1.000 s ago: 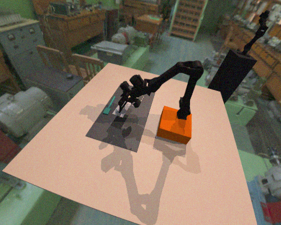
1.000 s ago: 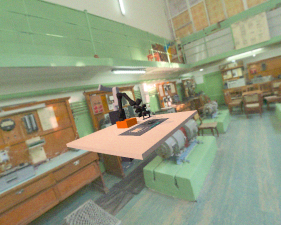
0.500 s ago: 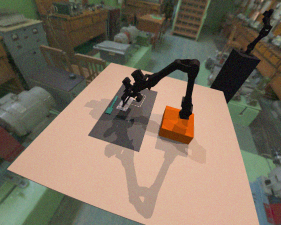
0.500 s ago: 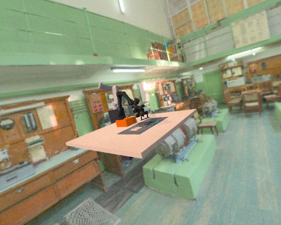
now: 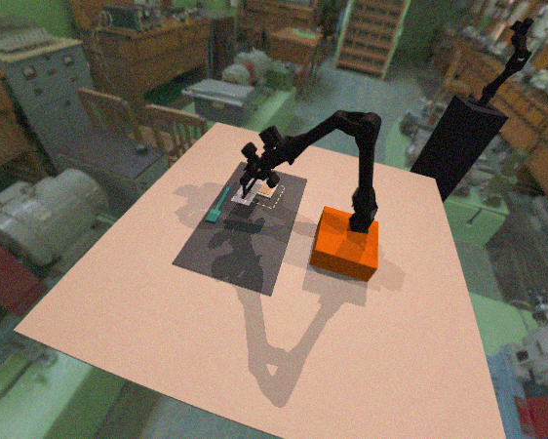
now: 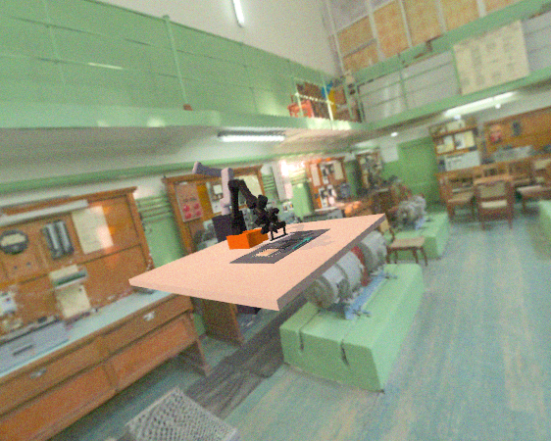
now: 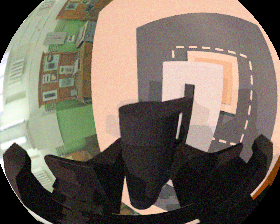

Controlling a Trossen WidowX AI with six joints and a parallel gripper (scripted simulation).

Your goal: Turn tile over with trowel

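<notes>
My gripper tip is 11 cm above the teal trowel, 10 cm to the right of it and 10 cm short of it. Round my gripper tip: dark grey mat (13 cm below, 11 cm to the left, 4 cm behind); then tile (11 cm below, 8 cm behind, 5 cm to the right).
</notes>
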